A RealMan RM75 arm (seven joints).
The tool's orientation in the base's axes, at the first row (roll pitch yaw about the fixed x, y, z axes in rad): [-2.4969, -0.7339, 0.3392]
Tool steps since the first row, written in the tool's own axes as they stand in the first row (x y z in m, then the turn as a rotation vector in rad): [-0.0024, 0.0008, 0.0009, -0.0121, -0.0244, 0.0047]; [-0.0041, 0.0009, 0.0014, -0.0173, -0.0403, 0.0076]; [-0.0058, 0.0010, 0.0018, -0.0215, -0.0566, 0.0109]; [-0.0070, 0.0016, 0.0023, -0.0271, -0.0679, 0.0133]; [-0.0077, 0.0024, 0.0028, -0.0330, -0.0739, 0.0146]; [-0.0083, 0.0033, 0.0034, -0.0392, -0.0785, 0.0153]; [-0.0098, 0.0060, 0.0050, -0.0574, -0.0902, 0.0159]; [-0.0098, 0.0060, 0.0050, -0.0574, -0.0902, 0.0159]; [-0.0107, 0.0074, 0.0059, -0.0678, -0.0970, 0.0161]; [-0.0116, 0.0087, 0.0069, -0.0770, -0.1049, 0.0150]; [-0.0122, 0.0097, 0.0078, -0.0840, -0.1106, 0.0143]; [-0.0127, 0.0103, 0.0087, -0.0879, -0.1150, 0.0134]
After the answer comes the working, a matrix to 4 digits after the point.
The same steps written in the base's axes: [-0.0009, -0.0004, -0.0025, -0.0228, 0.0156, 0.0000]; [-0.0019, -0.0005, -0.0040, -0.0358, 0.0264, 0.0019]; [-0.0029, -0.0007, -0.0054, -0.0483, 0.0379, 0.0044]; [-0.0032, -0.0010, -0.0068, -0.0588, 0.0453, 0.0043]; [-0.0030, -0.0013, -0.0079, -0.0664, 0.0485, 0.0022]; [-0.0026, -0.0016, -0.0090, -0.0735, 0.0504, -0.0003]; [-0.0015, -0.0024, -0.0122, -0.0936, 0.0536, -0.0076]; [-0.0015, -0.0024, -0.0122, -0.0936, 0.0536, -0.0076]; [-0.0009, -0.0028, -0.0140, -0.1052, 0.0554, -0.0117]; [-0.0004, -0.0031, -0.0157, -0.1171, 0.0572, -0.0137]; [0.0001, -0.0032, -0.0171, -0.1259, 0.0584, -0.0154]; [0.0004, -0.0030, -0.0183, -0.1317, 0.0595, -0.0155]
The tool's axes in the first row as the columns of a matrix, in the base's axes (rounded; the answer above uses it unrounded):
[0.7003, 0.6455, 0.3049]
[0.2471, -0.6198, 0.7448]
[0.6698, -0.4462, -0.5935]

